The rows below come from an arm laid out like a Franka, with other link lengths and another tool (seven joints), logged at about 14 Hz.
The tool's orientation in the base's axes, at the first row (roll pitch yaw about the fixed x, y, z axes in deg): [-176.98 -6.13 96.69]
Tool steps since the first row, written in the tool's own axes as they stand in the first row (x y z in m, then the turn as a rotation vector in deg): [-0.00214 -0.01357 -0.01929 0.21 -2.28 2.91]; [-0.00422 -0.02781 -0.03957 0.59 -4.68 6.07]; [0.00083 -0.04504 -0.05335 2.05 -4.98 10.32]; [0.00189 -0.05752 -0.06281 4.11 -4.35 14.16]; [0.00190 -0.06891 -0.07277 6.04 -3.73 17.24]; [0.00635 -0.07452 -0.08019 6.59 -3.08 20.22]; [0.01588 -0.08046 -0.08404 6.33 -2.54 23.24]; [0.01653 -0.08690 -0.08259 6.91 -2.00 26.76]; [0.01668 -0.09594 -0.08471 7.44 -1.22 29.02]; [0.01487 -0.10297 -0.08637 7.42 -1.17 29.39]
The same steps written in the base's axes. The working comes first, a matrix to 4 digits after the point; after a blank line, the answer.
The tool's axes in the first row as the columns of a matrix, in the base's axes (used below as rounded here):
[-0.1158 0.9912 -0.0647]
[0.9875 0.1219 0.0998]
[0.1068 -0.0524 -0.9929]

[-0.01195 -0.00569 0.01964 -2.47 0.22 -2.75]; [-0.02452 -0.01151 0.04030 -5.10 0.62 -5.72]; [-0.04129 -0.01000 0.05542 -5.84 2.45 -9.77]; [-0.05317 -0.01141 0.06558 -5.70 4.94 -13.39]; [-0.06382 -0.01379 0.07607 -5.51 7.23 -16.28]; [-0.06941 -0.01082 0.08420 -5.12 8.15 -19.21]; [-0.07615 -0.00251 0.08936 -4.75 8.26 -22.27]; [-0.08271 -0.00251 0.08832 -4.51 9.25 -25.73]; [-0.09155 -0.00368 0.09092 -3.95 10.09 -27.96]; [-0.09820 -0.00649 0.09274 -3.92 10.12 -28.33]
